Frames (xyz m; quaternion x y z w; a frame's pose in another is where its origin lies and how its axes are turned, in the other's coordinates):
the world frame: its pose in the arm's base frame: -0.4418 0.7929 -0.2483 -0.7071 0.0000 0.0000 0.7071
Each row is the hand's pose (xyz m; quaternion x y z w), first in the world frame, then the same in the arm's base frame.
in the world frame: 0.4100 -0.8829 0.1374 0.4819 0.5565 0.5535 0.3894
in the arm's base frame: -0.0318 0.9303 0.6346 0.0654 0.7849 -0.0021 0.6161
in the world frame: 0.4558 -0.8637 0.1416 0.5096 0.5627 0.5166 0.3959
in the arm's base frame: 0.0140 0.9345 0.6154 0.0804 0.7632 -0.0326 0.6403
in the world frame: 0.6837 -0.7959 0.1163 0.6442 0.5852 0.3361 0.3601
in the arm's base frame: 0.2419 0.9092 0.5476 0.2009 0.6514 -0.1761 0.7101
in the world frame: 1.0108 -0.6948 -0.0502 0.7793 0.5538 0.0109 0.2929
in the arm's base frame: 0.5690 0.7427 0.4465 0.3440 0.3993 -0.3839 0.7582
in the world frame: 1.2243 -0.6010 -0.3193 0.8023 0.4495 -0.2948 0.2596
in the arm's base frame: 0.7825 0.4736 0.3527 0.3837 0.1094 -0.5263 0.7509
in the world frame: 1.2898 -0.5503 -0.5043 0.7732 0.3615 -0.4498 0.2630
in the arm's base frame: 0.8480 0.2886 0.3020 0.3608 -0.0624 -0.5737 0.7327
